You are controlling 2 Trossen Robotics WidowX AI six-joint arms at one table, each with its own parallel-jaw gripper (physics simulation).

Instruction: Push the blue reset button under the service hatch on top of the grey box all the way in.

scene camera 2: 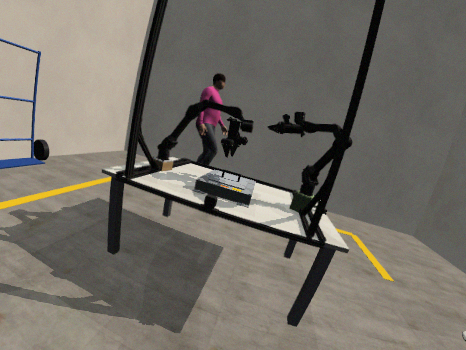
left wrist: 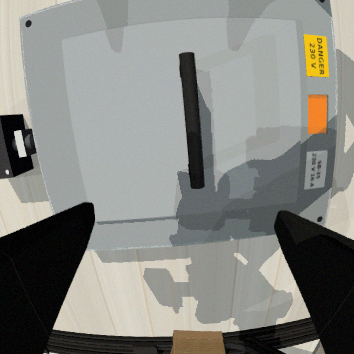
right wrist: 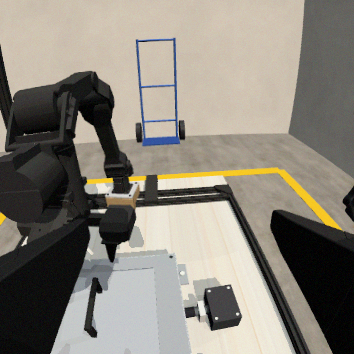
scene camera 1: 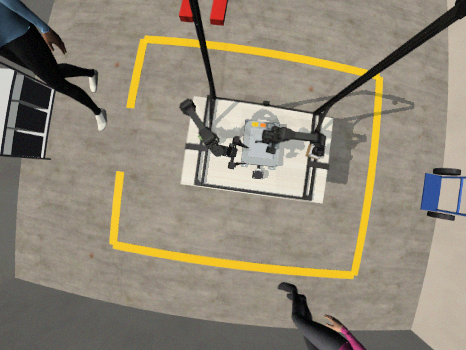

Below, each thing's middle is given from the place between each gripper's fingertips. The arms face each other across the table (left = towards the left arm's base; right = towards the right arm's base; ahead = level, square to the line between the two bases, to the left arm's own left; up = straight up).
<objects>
I see the service hatch (left wrist: pixel 185 116) 10 mm behind my left hand, 50 mm to the right of it and 110 mm below it.
My right hand is 330 mm above the service hatch, 160 mm past it and 120 mm to the right of it.
</objects>
